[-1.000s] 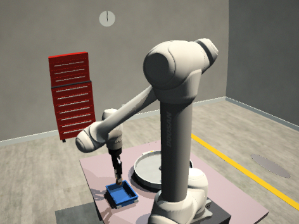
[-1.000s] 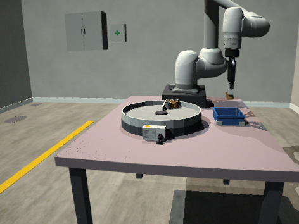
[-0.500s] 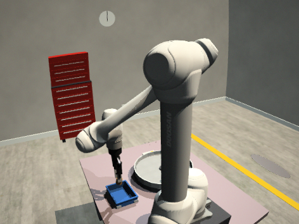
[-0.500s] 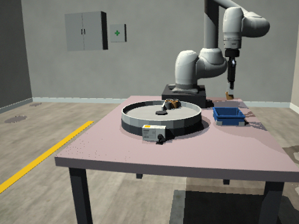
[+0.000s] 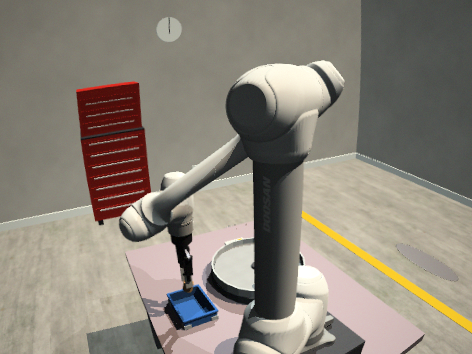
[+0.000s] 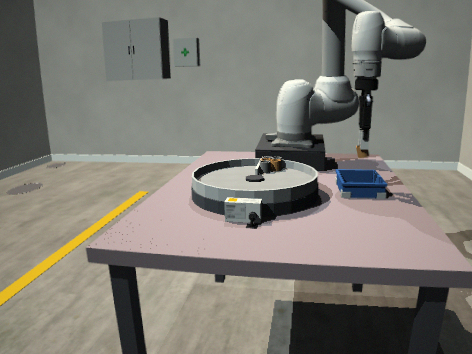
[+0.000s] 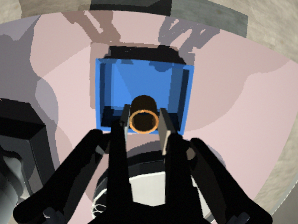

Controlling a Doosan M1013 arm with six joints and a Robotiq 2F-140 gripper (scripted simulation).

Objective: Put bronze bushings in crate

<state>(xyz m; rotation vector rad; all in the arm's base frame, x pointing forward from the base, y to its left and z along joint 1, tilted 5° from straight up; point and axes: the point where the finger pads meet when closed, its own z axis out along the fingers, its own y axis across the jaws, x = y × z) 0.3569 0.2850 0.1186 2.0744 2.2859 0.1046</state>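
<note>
The blue crate is 160 mm below my hand and 10 mm to the right of it.
</note>
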